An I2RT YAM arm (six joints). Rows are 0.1 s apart.
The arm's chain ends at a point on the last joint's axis. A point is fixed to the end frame.
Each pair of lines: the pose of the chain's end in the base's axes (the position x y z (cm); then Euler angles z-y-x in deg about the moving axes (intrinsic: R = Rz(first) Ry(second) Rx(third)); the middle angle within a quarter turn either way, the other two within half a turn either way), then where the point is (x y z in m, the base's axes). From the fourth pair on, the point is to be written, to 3 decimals.
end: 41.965 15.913 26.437 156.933 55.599 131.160
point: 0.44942 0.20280 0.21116
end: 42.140 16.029 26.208 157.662 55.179 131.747
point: 0.45050 0.20395 0.20849
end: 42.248 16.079 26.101 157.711 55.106 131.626
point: 0.45143 0.20461 0.20747
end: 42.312 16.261 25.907 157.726 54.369 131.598
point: 0.451 0.207 0.205
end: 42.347 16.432 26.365 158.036 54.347 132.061
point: 0.452 0.208 0.210
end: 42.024 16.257 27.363 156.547 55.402 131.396
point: 0.450 0.206 0.220
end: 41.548 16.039 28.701 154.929 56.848 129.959
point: 0.447 0.204 0.235
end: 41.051 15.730 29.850 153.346 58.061 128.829
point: 0.444 0.200 0.247
